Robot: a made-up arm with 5 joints. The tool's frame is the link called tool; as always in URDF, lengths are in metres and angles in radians. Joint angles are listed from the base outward. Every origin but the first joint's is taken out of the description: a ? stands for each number. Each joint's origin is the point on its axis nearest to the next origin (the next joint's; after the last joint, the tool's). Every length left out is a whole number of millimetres.
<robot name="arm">
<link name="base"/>
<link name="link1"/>
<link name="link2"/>
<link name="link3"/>
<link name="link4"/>
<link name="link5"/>
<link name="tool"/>
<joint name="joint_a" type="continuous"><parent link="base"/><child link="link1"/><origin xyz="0.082 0 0.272" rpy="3.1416 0 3.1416"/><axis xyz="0 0 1"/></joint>
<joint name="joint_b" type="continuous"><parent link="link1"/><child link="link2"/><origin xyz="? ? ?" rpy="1.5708 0 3.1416"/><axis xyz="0 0 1"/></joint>
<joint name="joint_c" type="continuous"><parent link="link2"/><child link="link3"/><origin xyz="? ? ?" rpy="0 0 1.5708"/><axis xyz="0 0 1"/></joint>
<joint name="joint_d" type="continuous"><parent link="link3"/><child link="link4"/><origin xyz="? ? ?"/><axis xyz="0 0 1"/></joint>
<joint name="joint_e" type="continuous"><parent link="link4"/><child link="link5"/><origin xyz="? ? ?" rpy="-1.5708 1.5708 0"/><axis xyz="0 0 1"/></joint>
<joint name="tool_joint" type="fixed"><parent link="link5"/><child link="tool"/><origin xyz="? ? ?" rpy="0 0 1.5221"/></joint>
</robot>
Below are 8 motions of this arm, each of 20 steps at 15 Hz.
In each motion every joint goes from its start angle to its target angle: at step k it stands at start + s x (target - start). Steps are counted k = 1, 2, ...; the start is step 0. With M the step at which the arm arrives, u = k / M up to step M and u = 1 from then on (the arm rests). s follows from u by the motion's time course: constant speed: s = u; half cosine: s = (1 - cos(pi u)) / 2; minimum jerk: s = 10 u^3 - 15 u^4 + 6 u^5.
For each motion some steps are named. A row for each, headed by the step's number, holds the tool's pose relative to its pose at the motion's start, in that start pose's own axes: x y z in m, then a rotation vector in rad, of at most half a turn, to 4 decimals.
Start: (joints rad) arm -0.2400 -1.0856 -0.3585 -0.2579 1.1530
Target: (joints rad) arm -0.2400 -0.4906 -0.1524 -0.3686 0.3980
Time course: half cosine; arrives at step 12
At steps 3, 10, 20:
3: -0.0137 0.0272 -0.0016 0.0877 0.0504 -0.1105
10: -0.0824 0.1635 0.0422 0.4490 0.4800 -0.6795
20: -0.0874 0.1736 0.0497 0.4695 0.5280 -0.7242

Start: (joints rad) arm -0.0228 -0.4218 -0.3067 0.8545 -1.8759
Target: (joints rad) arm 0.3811 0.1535 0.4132 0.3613 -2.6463
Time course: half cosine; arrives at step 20
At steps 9, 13, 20:
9: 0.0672 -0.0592 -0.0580 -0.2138 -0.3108 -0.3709
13: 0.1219 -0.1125 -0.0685 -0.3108 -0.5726 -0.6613
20: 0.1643 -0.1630 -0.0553 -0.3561 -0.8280 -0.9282

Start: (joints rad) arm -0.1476 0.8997 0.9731 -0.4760 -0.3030
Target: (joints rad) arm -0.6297 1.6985 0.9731 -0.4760 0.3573
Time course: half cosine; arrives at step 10
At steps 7, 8, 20:
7: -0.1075 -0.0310 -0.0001 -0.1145 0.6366 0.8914
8: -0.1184 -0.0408 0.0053 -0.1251 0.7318 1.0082
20: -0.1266 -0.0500 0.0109 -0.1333 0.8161 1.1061

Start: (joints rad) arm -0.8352 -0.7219 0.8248 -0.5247 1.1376
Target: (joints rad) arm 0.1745 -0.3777 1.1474 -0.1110 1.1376
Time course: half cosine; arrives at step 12
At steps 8, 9, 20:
8: -0.1636 0.0104 0.0919 0.3224 1.0460 0.0129
9: -0.1758 0.0105 0.1153 0.3517 1.1893 -0.0351
20: -0.1868 0.0116 0.1499 0.3852 1.3857 -0.1249

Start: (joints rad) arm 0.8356 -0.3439 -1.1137 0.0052 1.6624
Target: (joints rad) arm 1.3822 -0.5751 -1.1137 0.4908 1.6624
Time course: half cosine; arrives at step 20
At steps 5, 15, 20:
5: -0.0041 -0.0052 0.0013 0.0377 0.0093 0.0793
15: -0.0119 -0.0315 0.0130 0.2175 0.0960 0.4555
20: -0.0111 -0.0366 0.0165 0.2535 0.1225 0.5316

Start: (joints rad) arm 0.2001 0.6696 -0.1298 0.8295 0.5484
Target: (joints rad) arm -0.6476 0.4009 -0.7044 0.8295 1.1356
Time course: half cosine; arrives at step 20
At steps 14, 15, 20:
14: 0.0963 0.1665 0.1293 -0.1759 -0.7360 1.0334
15: 0.0954 0.1807 0.1417 -0.1879 -0.8002 1.0989
20: 0.0881 0.2138 0.1732 -0.2172 -0.9642 1.2485

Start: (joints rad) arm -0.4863 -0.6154 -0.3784 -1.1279 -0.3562
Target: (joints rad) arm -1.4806 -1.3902 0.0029 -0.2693 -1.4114
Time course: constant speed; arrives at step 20
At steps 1, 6, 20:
1: 0.0028 0.0024 -0.0028 -0.0329 0.0105 -0.0954
6: 0.0199 0.0086 -0.0132 -0.1929 0.0438 -0.5802
20: 0.0677 -0.0117 0.0004 -0.6056 0.0019 -1.9784

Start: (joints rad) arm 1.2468 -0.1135 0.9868 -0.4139 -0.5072
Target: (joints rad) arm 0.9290 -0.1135 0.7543 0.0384 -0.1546
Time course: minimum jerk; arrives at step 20
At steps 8, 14, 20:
8: -0.0096 0.0206 -0.0022 0.0446 0.1039 0.1597
14: -0.0272 0.0540 0.0011 0.1366 0.2597 0.4325
20: -0.0331 0.0641 0.0039 0.1701 0.3049 0.5207

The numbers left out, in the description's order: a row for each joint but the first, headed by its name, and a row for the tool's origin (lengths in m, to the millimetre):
joint_b: -0.046 -0.003 0
joint_c: 0.027 -0.11 0
joint_d: -0.005 -0.127 0
joint_e: 0 -0.083 0
tool: 0 0 0

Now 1 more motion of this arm.
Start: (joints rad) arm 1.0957 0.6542 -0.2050 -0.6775 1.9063
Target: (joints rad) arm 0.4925 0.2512 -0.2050 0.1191 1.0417
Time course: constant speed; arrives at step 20
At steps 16, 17, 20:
16: 0.1276 -0.0879 0.0400 0.3440 -0.4744 -0.7066
17: 0.1338 -0.0934 0.0455 0.3764 -0.4979 -0.7430
20: 0.1507 -0.1094 0.0636 0.4804 -0.5625 -0.8454

